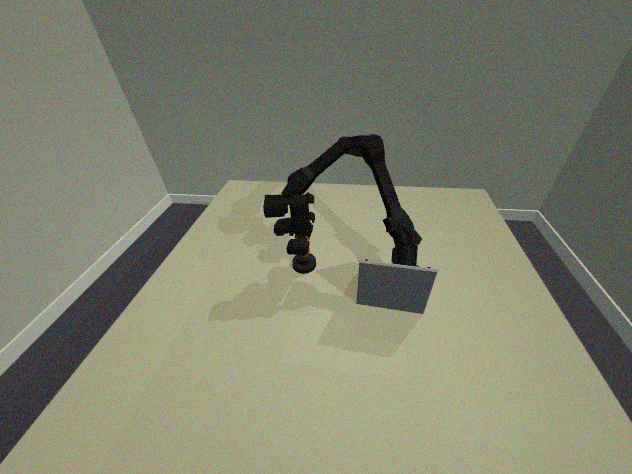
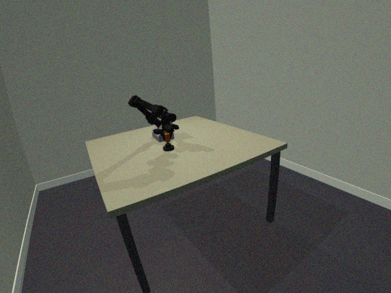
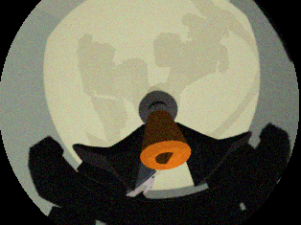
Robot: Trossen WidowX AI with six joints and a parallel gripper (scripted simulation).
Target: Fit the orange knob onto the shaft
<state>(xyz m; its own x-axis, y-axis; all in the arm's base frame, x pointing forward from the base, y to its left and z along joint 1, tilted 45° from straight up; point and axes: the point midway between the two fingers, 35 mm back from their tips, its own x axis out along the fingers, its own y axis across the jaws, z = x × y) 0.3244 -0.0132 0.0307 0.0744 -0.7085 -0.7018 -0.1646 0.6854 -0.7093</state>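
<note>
Right now my gripper tip is 2 cm below the orange knob. From my gripper tip the other things lie so: round pedestal 4 cm below.
</note>
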